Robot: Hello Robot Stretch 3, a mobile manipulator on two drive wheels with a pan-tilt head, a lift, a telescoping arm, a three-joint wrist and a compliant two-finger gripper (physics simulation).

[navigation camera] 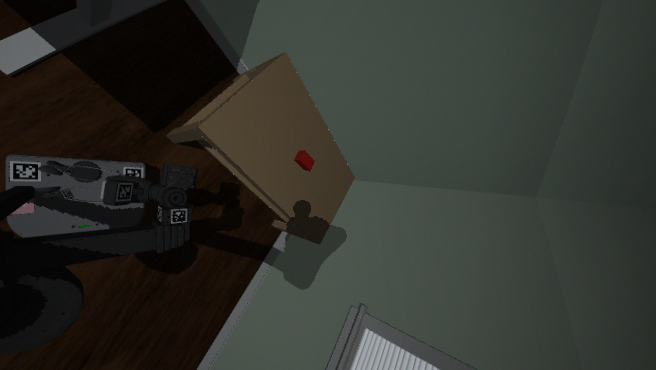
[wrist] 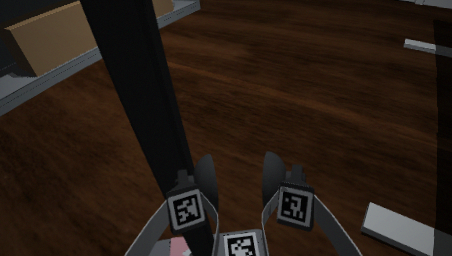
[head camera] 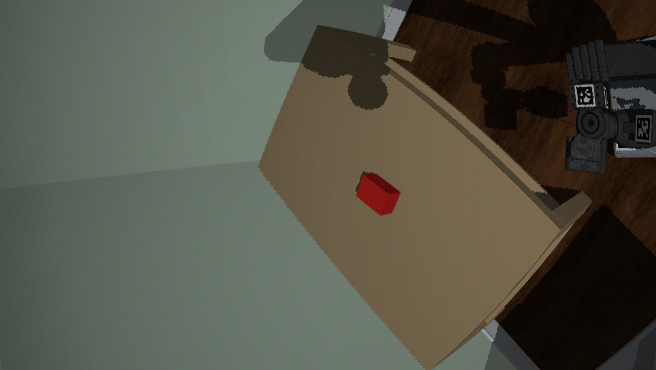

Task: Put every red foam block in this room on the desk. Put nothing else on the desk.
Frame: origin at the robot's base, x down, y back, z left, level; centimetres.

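Seen in the pictures: gripper, fingertip midpoint: [navigation camera: 38, 178] [wrist: 239, 172]; robot's base at its link origin: [navigation camera: 86, 170].
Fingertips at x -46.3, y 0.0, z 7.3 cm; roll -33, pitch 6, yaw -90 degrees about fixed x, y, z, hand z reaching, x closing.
Note:
Pixels of each thing's top centre, then the offset from my fingertips to it. "*": a spot on its surface instead. Level surfaces: height alone.
- red foam block at its top centre: [head camera: 372, 195] [navigation camera: 307, 160] dy -11.9, dx -3.2, dz -83.2 cm
- light wooden table at its surface level: dx +1.3 cm
- desk's at its surface level: dx +43.8 cm
- tan box-like object at its top centre: [wrist: 40, 12] dy +96.0, dx +11.6, dz +134.8 cm
- window at a spot on its surface: [navigation camera: 395, 352] * dy +66.7, dx -54.6, dz -91.1 cm
A red foam block [head camera: 378, 195] [navigation camera: 304, 160] lies on the top of a light wooden table [head camera: 450, 210] [navigation camera: 260, 120] against the wall. My gripper [wrist: 239, 172] is open and empty in the wrist view, with bare air between its fingertips above the dark wood floor. In the navigation view my wrist is folded back over my base, beside the wooden table and apart from the red block. Pale foot bars, which look like the desk's [navigation camera: 25, 50] [wrist: 397, 229], show low on the floor; the desk's top cannot be made out.
A tan box-like object [wrist: 55, 42] sits at the upper left of the wrist view, by a grey ledge [wrist: 65, 67]. My black mast [wrist: 140, 95] crosses that view. Green walls [head camera: 150, 275] [navigation camera: 450, 100] meet behind the wooden table. A window [navigation camera: 395, 352] is at the bottom of the navigation view.

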